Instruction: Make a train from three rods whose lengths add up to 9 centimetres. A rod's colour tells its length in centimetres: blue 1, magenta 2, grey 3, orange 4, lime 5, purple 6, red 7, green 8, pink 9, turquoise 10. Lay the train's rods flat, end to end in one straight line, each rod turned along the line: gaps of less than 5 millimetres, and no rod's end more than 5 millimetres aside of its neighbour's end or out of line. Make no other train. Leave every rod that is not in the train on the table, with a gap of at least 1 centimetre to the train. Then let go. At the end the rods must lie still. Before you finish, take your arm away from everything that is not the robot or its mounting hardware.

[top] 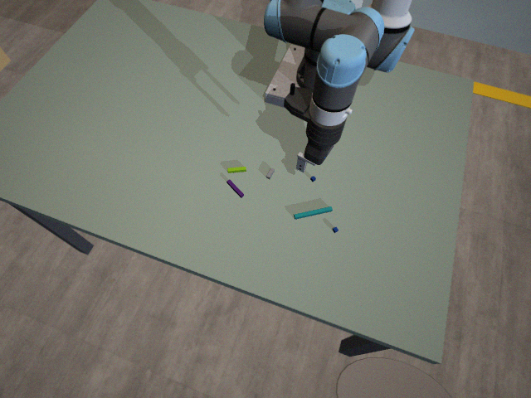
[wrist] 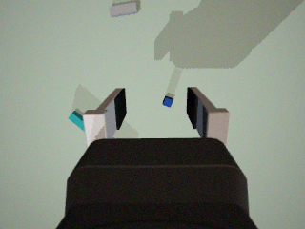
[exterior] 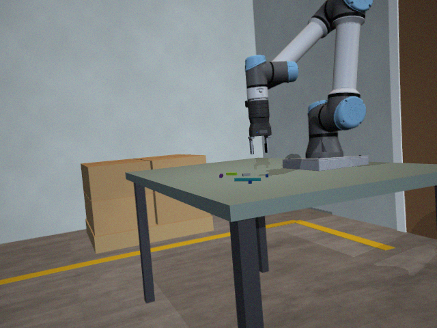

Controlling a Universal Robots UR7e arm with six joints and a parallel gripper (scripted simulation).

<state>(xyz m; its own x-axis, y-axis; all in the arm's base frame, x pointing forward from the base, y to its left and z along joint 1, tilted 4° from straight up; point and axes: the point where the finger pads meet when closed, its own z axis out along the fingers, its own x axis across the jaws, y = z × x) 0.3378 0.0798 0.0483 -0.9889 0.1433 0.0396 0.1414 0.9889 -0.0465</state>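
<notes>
Right now my hand is 100 mm above the grey rod, 90 mm to the left of it and 20 mm short of it. From my hand the other things lie so: lime rod (170 mm to the right, 100 mm below, 50 mm ahead); purple rod (150 mm to the right, 100 mm below, 100 mm ahead); turquoise rod (100 mm below, 80 mm ahead, 60 mm to the left).
</notes>
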